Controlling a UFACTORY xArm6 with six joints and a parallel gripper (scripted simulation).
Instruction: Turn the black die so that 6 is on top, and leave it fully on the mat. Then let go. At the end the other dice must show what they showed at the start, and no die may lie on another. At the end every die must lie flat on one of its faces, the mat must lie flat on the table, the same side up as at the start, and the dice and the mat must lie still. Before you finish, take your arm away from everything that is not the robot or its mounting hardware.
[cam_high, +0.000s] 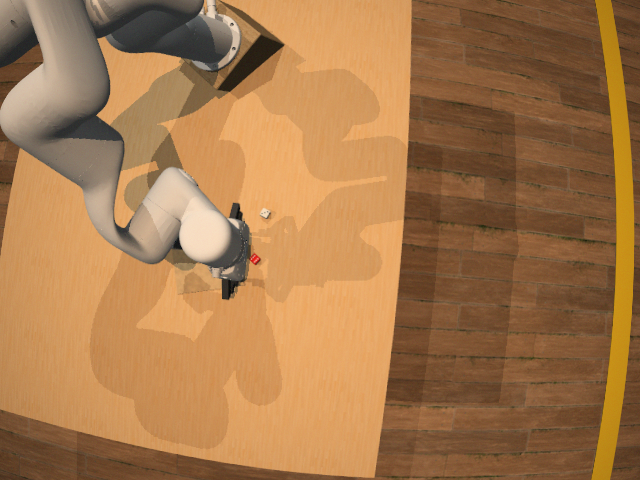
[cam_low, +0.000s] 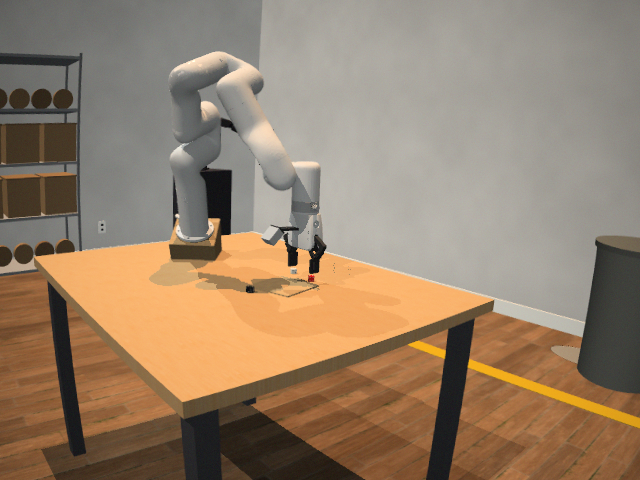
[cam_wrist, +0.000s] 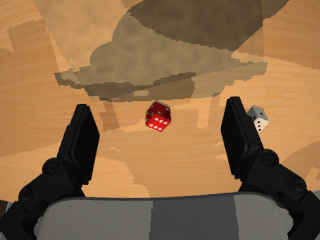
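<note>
The red die lies 40 mm below my hand, 30 mm to the left of it and 10 mm ahead of it. The rest, counted from my hand: tan mat: 70 mm to the right, 40 mm below, 10 mm behind; black die: 170 mm to the right, 40 mm below, 40 mm behind; white die: 80 mm behind, 60 mm to the left, 40 mm below.
</note>
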